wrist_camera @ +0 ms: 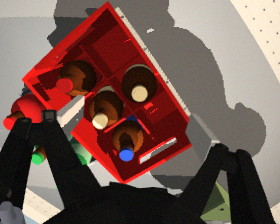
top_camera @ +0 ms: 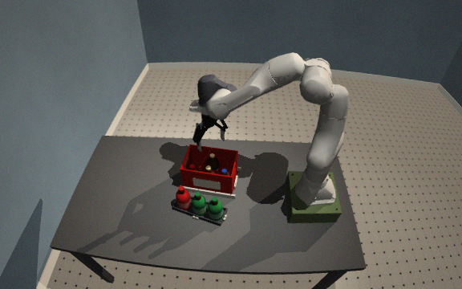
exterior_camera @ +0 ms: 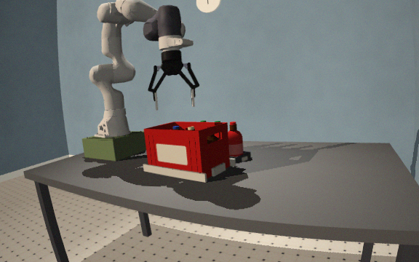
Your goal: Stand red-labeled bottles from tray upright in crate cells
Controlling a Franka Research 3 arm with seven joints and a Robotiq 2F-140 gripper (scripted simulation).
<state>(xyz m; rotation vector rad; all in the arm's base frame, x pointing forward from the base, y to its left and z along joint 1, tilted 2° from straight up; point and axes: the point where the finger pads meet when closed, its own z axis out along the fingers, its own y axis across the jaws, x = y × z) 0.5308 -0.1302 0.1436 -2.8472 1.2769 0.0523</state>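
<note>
My hand is 230 mm to the right of the red-labeled bottle, 180 mm above it and 110 mm short of it. Round my hand: red crate 180 mm below, 40 mm to the left.
</note>
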